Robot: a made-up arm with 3 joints. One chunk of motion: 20 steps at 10 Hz.
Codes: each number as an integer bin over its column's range. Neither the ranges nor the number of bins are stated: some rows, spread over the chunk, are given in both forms.
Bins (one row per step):
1: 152 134 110
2: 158 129 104
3: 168 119 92
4: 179 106 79
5: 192 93 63
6: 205 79 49
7: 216 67 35
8: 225 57 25
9: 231 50 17
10: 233 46 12
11: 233 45 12
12: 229 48 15
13: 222 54 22
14: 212 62 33
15: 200 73 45
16: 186 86 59
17: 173 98 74
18: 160 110 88
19: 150 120 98
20: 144 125 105
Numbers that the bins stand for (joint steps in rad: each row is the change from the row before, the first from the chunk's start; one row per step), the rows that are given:
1: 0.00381 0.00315 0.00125
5: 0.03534 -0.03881 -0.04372
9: 0.06608 -0.08282 -0.08773
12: 0.06451 -0.08487 -0.08965
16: 0.03061 -0.04598 -0.04755
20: -0.00249 -0.00606 -0.00353
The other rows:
2: 0.00854 -0.00196 -0.00449
3: 0.01642 -0.01220 -0.01597
4: 0.02509 -0.02551 -0.02841
6: 0.04559 -0.05314 -0.05711
7: 0.05426 -0.06542 -0.07051
8: 0.06135 -0.07566 -0.08008
10: 0.06766 -0.08692 -0.09252
11: 0.06766 -0.08794 -0.09252
13: 0.05899 -0.07873 -0.08295
14: 0.05111 -0.07054 -0.07242
15: 0.04165 -0.05928 -0.06094
17: 0.02036 -0.03369 -0.03319
18: 0.01012 -0.02141 -0.01980
19: 0.00224 -0.01118 -0.01023

